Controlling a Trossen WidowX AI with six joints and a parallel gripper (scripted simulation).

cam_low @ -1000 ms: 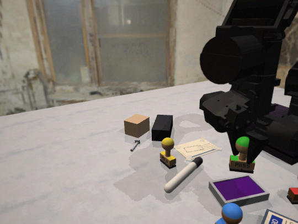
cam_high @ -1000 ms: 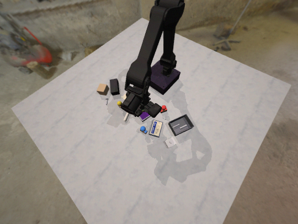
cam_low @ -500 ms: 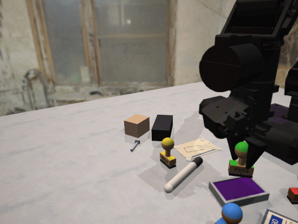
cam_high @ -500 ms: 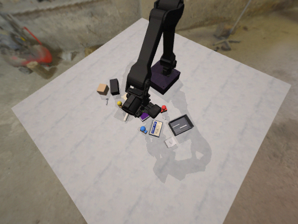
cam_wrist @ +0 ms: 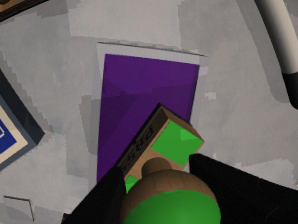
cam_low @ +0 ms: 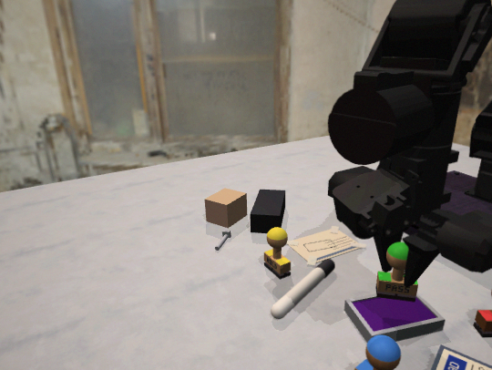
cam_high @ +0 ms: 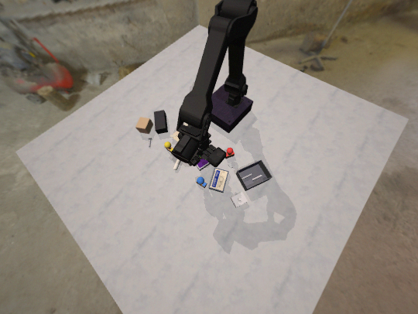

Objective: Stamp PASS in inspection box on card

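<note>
The purple ink pad lies 50 mm below my gripper tip. Also, from my gripper tip: PASS stamp right at my gripper tip; blue stamp 90 mm ahead, 50 mm to the left, 40 mm below; white marker 100 mm to the right, 50 mm below, 30 mm ahead.
</note>
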